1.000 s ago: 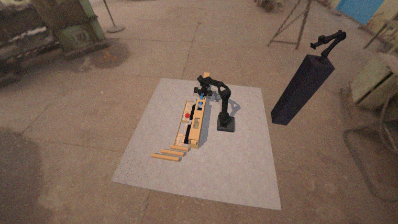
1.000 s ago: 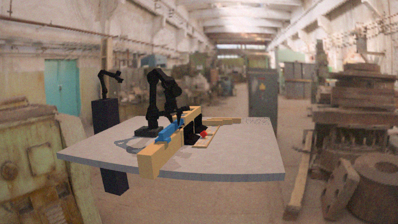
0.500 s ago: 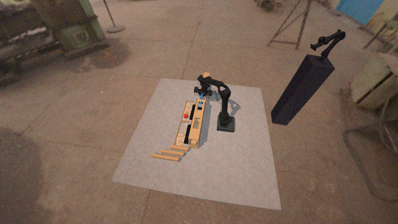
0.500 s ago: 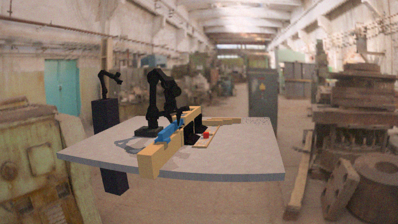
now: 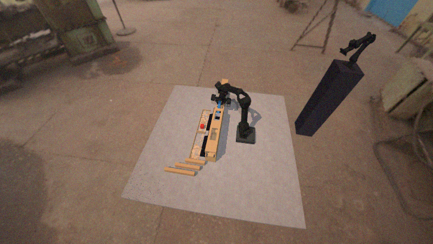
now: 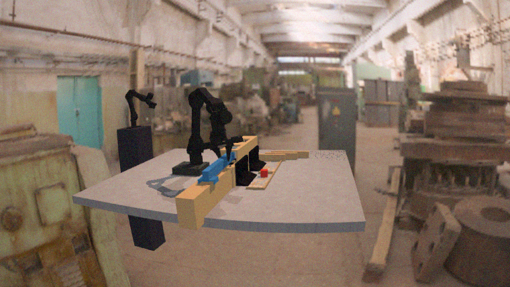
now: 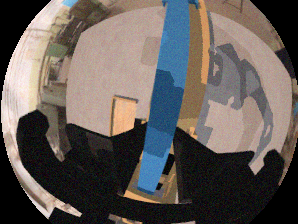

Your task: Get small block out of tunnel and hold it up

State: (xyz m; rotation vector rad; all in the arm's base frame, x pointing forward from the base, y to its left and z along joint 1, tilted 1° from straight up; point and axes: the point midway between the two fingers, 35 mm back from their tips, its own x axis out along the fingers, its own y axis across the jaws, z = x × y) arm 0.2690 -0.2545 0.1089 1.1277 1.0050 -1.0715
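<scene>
Right now the covered tunnel is 70 mm to the left of my gripper tip, 50 mm below it and 10 mm ahead of it. The rest, counted from my gripper tip: red block (220 mm to the left, 120 mm ahead, 100 mm below).
</scene>
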